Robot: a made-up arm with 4 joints.
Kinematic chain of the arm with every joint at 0, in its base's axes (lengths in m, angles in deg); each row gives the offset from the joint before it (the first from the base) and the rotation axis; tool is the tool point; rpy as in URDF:
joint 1: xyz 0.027 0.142 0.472 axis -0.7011 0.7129 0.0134
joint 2: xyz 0 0.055 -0.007 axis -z
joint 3: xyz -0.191 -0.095 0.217 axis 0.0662 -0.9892 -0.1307
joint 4: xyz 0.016 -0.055 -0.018 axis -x
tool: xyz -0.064 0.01 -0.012 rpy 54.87 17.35 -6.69
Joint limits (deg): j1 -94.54..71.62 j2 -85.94..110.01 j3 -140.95..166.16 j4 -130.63..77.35
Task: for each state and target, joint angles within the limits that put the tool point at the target. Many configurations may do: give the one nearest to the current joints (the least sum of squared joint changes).
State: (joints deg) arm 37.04 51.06 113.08 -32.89
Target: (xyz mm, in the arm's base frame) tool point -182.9 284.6 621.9
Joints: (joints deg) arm -3.47 59.01 76.84 -40.93
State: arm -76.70 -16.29 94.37 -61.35
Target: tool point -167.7 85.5 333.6
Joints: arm -81.99 7.03 102.22 -56.10
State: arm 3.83 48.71 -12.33 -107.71
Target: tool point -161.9 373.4 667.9
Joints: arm 24.18 56.03 15.39 -98.76
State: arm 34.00 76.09 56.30 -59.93
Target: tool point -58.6 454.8 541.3
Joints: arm 41.77 85.29 54.95 -60.21
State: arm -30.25 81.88 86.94 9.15
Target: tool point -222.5 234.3 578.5
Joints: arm -43.73 72.10 95.97 9.72
